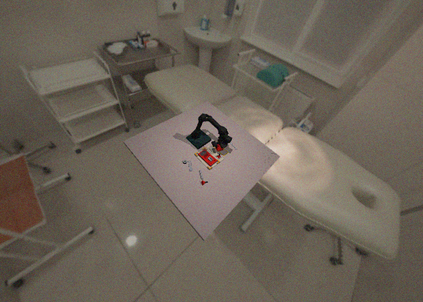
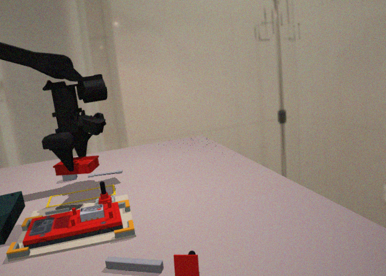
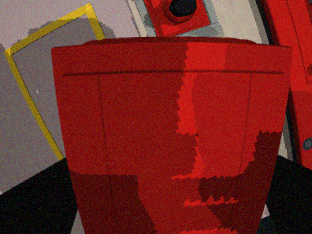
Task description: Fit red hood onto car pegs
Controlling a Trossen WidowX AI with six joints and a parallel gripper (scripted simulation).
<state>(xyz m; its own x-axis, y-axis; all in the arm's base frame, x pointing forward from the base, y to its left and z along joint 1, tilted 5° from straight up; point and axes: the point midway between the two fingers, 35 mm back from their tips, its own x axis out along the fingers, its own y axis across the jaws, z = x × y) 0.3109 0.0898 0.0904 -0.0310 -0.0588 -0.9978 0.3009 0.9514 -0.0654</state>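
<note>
Right now my gripper tip is 14 cm to the left of the grey engine block, 8 cm above it and 3 cm short of it. The rest, counted from my gripper tip: red hood 1 cm above.
</note>
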